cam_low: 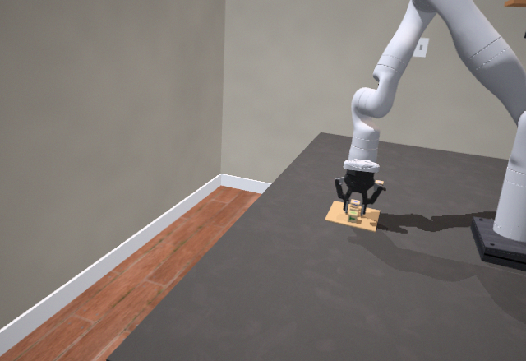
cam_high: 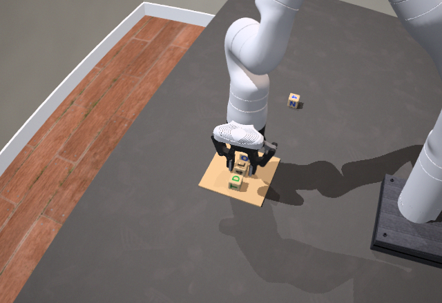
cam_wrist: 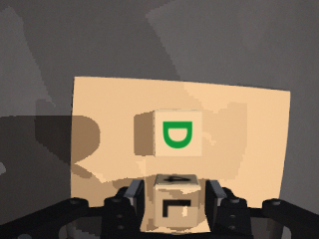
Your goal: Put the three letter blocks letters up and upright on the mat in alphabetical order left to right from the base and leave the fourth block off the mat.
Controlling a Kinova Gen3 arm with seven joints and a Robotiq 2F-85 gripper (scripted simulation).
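Right now the tan mat is 20 mm below my hand.
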